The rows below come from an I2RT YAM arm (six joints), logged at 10 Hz.
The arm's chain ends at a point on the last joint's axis. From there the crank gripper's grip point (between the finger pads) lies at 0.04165 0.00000 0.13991 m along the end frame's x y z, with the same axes.
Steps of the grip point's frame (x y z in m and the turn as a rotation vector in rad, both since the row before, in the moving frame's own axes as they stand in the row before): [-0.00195 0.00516 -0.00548 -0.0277 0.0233 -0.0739]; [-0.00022 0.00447 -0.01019 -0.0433 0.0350 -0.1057]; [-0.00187 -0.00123 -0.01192 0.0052 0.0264 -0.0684]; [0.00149 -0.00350 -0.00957 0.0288 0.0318 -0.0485]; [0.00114 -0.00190 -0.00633 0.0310 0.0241 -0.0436]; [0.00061 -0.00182 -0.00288 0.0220 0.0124 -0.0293]
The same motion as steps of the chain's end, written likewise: [-0.00522 0.00450 -0.00446 -0.0277 0.0233 -0.0739]; [-0.00517 0.00311 -0.00861 -0.0433 0.0350 -0.1057]; [-0.00542 0.00247 -0.01076 0.0052 0.0264 -0.0684]; [-0.00279 0.00263 -0.00809 0.0288 0.0318 -0.0485]; [-0.00208 0.00431 -0.00519 0.0310 0.0241 -0.0436]; [-0.00106 0.00250 -0.00231 0.0220 0.0124 -0.0293]
